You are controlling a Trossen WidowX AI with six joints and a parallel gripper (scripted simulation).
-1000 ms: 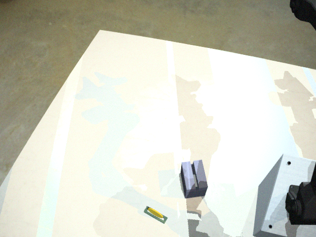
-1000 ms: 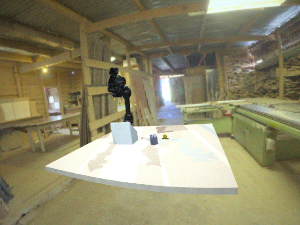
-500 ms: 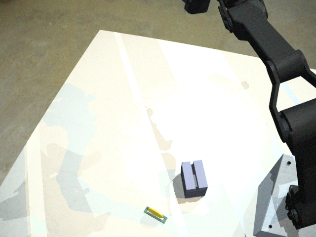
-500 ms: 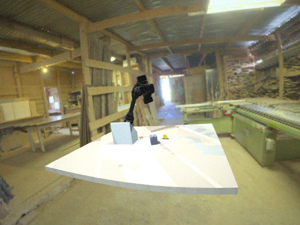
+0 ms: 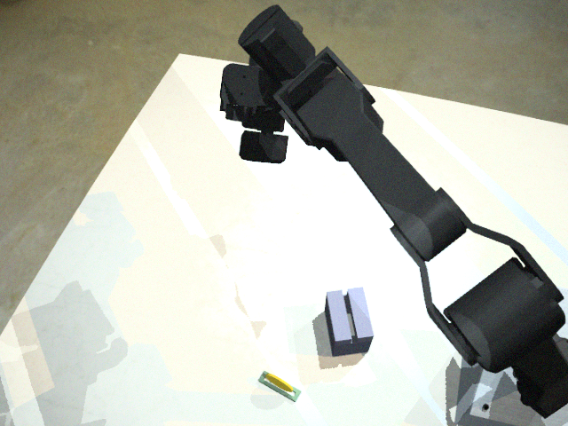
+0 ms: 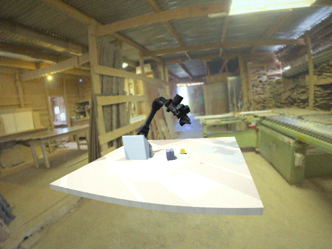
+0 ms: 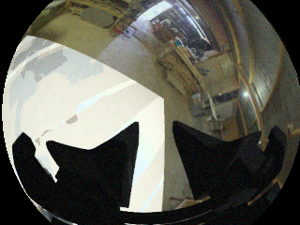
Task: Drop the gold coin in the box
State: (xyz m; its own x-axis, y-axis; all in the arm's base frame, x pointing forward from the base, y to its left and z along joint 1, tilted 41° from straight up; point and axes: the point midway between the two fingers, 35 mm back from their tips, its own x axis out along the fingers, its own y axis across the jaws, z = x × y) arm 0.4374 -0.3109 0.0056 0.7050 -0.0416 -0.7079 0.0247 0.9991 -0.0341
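Right now the gold coin is 12 cm behind my gripper tip, 32 cm to the left of it and 29 cm below it.
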